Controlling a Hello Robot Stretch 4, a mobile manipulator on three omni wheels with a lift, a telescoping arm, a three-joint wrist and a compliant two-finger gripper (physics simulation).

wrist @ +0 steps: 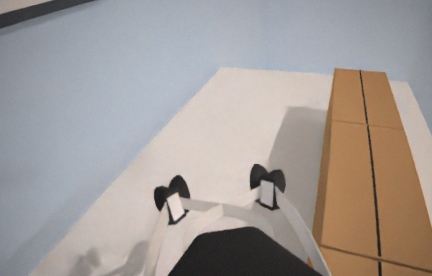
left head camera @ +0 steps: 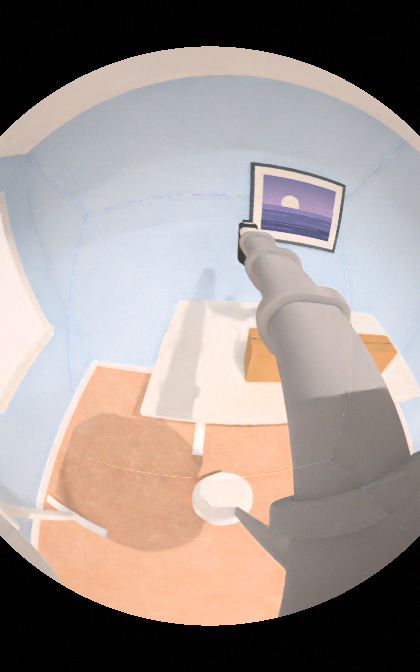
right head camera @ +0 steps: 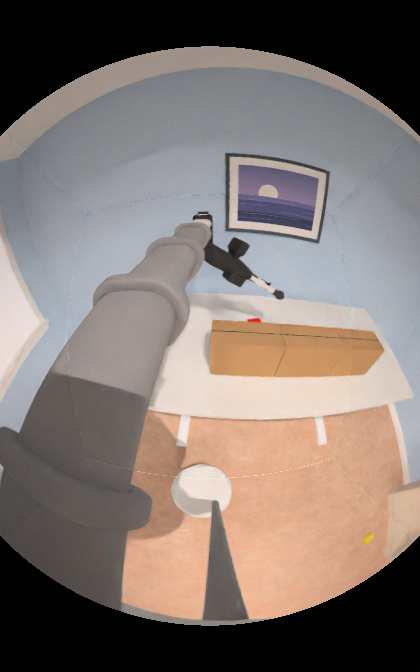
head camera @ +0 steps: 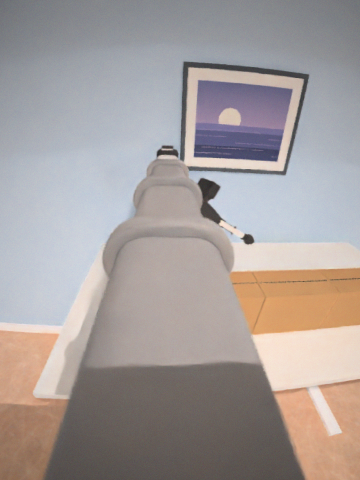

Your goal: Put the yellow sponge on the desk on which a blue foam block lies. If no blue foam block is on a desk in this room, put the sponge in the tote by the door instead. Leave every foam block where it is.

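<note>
My gripper [head camera: 248,239] [right head camera: 279,295] [wrist: 219,184] is open, with nothing between its fingertips. It hangs above the back part of a white desk [head camera: 310,355] [left head camera: 225,402] [right head camera: 250,397] [wrist: 240,100], behind a long cardboard box. A small red piece [right head camera: 254,320] shows just over the box's back edge in the right head view; the rest of it is hidden. A small yellow block [right head camera: 368,537], which looks like the sponge, lies on the floor at the lower right of the right head view. No blue foam block shows. Part of the desk behind the box is hidden.
The long cardboard box [head camera: 295,305] [left head camera: 262,360] [right head camera: 250,355] [wrist: 350,185] stands on the desk. A round white object [left head camera: 222,492] [right head camera: 200,485] is in front of the desk. A beige panel-like thing [right head camera: 407,515] is near the yellow block. A framed picture [head camera: 187,115] [right head camera: 228,190] hangs on the wall.
</note>
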